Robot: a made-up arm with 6 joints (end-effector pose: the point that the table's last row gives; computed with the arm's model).
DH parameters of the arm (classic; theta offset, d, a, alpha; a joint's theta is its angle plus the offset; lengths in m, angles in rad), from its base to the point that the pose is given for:
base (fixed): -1.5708 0.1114 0 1.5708
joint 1: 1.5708 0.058 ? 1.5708
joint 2: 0 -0.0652 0.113 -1.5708
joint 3: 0 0.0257 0.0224 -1.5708
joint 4: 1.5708 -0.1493 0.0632 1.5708
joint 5: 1.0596 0 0.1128 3.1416
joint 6: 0.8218 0 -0.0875 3.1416
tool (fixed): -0.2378 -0.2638 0 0
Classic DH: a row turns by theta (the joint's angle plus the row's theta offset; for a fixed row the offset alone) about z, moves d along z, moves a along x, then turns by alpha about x.
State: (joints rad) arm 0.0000 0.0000 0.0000 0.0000 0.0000 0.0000
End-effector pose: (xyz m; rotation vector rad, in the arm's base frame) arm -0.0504 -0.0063 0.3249 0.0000 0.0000 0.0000
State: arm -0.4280 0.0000 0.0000 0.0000 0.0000 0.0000
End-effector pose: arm -0.0504 -0.0944 0.3030 0.4280 0.0000 0.0000
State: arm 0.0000 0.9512 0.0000 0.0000 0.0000 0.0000
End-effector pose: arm 0.0510 -0.0063 0.3850 0.0000 -0.9512 0.0000
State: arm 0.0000 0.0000 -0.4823 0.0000 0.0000 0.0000
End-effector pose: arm -0.0504 0.1138 0.3193 0.4823 0.0000 0.0000
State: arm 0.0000 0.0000 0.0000 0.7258 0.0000 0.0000
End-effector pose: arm -0.2339 -0.0063 0.3693 0.0000 0.7258 0.0000
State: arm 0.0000 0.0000 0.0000 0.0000 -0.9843 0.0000
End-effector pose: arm 0.0277 -0.0162 0.3249 0.0000 0.0000 -0.9843
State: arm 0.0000 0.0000 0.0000 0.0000 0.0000 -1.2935
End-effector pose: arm 0.0312 -0.0731 0.3249 0.0000 0.0000 1.2935
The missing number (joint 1, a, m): 0.3419
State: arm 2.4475 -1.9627 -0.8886 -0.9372 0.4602 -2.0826
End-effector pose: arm -0.1146 0.0178 0.0398 -1.0362 1.4112 0.3128
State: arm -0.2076 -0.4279 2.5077 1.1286 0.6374 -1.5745
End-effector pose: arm -0.1178 -0.1260 0.8281 -0.4101 2.2299 0.3644
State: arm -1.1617 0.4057 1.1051 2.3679 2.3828 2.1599
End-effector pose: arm -0.3456 -0.5522 0.6026 0.6814 2.0992 0.0172
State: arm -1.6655 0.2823 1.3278 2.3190 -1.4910 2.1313
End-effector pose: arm -0.5236 -0.5493 0.0899 2.8601 0.0705 1.2906
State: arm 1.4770 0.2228 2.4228 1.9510 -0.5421 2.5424
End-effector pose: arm -0.4633 0.4967 0.1121 -0.7439 1.0437 -0.2183
